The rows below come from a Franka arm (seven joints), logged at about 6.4 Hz.
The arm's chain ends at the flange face. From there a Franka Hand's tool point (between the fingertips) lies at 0.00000 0.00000 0.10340 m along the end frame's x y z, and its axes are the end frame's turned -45 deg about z.
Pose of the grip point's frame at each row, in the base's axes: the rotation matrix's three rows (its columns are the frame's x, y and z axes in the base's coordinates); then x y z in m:
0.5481 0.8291 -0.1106; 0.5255 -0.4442 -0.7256; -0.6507 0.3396 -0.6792; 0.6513 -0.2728 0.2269
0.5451 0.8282 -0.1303; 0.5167 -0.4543 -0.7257; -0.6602 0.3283 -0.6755; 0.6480 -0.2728 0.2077
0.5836 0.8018 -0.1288; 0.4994 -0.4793 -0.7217; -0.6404 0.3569 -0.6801; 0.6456 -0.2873 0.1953
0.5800 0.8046 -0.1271; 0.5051 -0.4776 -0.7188; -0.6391 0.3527 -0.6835; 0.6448 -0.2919 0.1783
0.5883 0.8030 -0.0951; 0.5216 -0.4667 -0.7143; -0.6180 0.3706 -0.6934; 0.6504 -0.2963 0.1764
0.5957 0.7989 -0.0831; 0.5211 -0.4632 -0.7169; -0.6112 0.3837 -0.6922; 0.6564 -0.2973 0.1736
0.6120 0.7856 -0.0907; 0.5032 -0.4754 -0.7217; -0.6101 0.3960 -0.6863; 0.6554 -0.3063 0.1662
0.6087 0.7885 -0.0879; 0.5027 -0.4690 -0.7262; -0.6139 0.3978 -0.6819; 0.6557 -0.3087 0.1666
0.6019 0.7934 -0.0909; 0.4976 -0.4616 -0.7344; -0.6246 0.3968 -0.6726; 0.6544 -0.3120 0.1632
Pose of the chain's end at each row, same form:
0.9738 0.1987 -0.1106; 0.0575 -0.6857 -0.7256; -0.2200 0.7002 -0.6792; 0.6627 -0.1978 0.2971
0.9711 0.2002 -0.1303; 0.0441 -0.6866 -0.7257; -0.2347 0.6990 -0.6755; 0.6615 -0.1978 0.2775
0.9796 0.1543 -0.1288; 0.0142 -0.6920 -0.7217; -0.2005 0.7052 -0.6801; 0.6589 -0.2127 0.2656
0.9791 0.1588 -0.1271; 0.0194 -0.6949 -0.7188; -0.2025 0.7013 -0.6835; 0.6579 -0.2176 0.2490
0.9838 0.1518 -0.0951; 0.0388 -0.6988 -0.7143; -0.1749 0.6990 -0.6934; 0.6602 -0.2224 0.2481
0.9861 0.1437 -0.0831; 0.0409 -0.6960 -0.7169; -0.1609 0.7035 -0.6922; 0.6650 -0.2232 0.2452
0.9883 0.1228 -0.0907; 0.0197 -0.6920 -0.7217; -0.1514 0.7114 -0.6863; 0.6648 -0.2317 0.2372
0.9880 0.1271 -0.0879; 0.0238 -0.6871 -0.7262; -0.1528 0.7154 -0.6819; 0.6648 -0.2336 0.2371
0.9866 0.1354 -0.0909; 0.0255 -0.6783 -0.7344; -0.1611 0.7222 -0.6726; 0.6638 -0.2361 0.2327

